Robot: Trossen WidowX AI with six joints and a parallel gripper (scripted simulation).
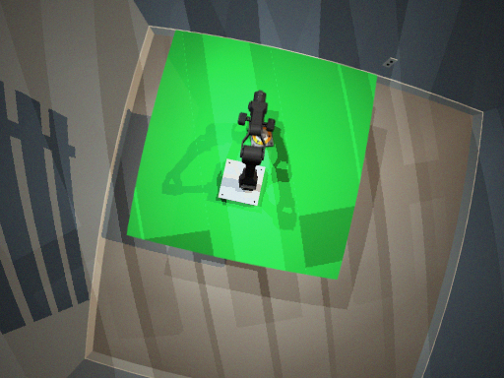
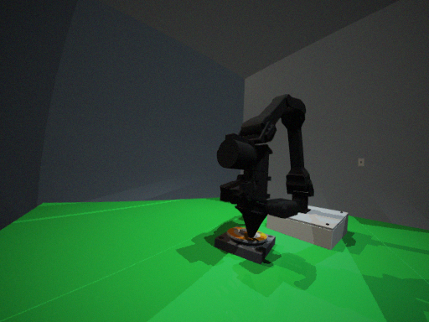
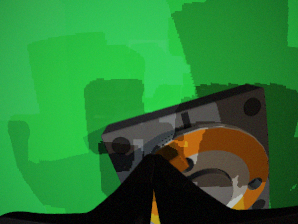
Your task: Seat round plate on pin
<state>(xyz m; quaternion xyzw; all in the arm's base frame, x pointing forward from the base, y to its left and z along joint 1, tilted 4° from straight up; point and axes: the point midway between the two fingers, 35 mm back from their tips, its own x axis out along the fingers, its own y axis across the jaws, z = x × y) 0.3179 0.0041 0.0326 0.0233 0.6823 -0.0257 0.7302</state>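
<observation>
My gripper tip is 40 mm to the left of the dark square base, 40 mm past it and 20 mm above it.
</observation>
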